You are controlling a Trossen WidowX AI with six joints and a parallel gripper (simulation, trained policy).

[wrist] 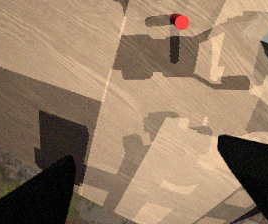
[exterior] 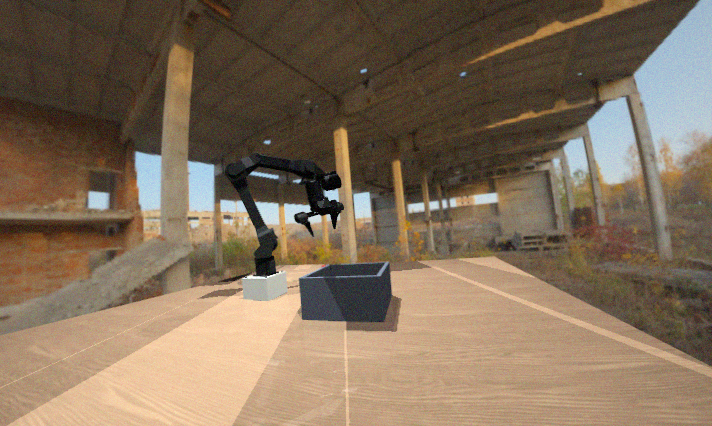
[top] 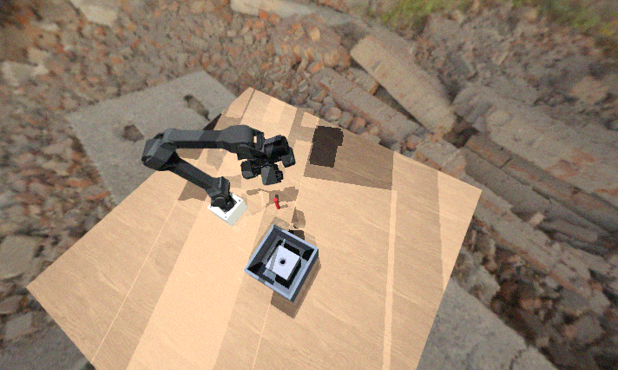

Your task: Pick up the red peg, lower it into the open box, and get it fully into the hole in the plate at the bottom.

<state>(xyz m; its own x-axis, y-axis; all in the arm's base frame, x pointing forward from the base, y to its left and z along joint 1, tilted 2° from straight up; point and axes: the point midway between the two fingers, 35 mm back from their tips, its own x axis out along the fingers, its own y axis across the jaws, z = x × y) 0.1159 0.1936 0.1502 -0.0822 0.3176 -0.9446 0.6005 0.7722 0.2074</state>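
Now: the red peg 3 cm ahead of my gripper tip, 6 cm to the right of it and 16 cm below it. Round my gripper tip: box (22 cm ahead, 21 cm to the right, 17 cm below).
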